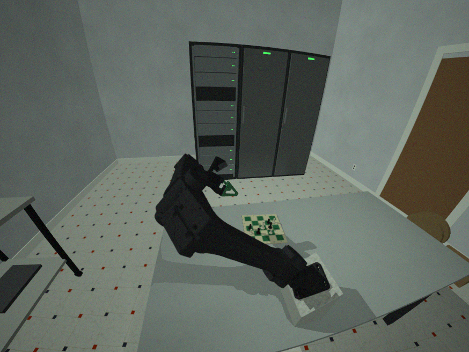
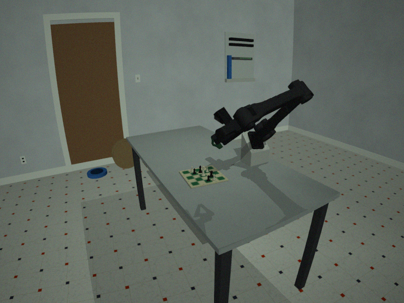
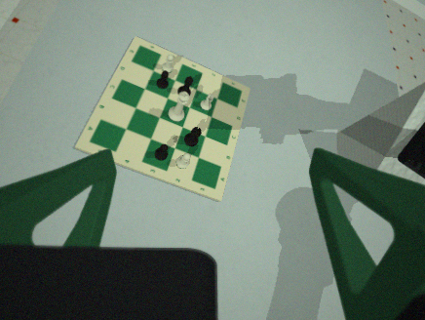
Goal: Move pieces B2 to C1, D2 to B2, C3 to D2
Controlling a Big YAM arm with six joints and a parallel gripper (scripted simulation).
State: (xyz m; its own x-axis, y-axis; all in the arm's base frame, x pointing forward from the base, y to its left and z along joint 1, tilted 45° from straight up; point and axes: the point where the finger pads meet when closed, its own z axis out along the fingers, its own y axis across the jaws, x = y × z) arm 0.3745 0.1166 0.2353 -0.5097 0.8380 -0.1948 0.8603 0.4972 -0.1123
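My gripper is now 20 mm short of the tall white piece, 180 mm to the left of it and 230 mm above it. The rest, counted from my hand: chessboard (20 mm ahead, 180 mm to the right, 270 mm below).
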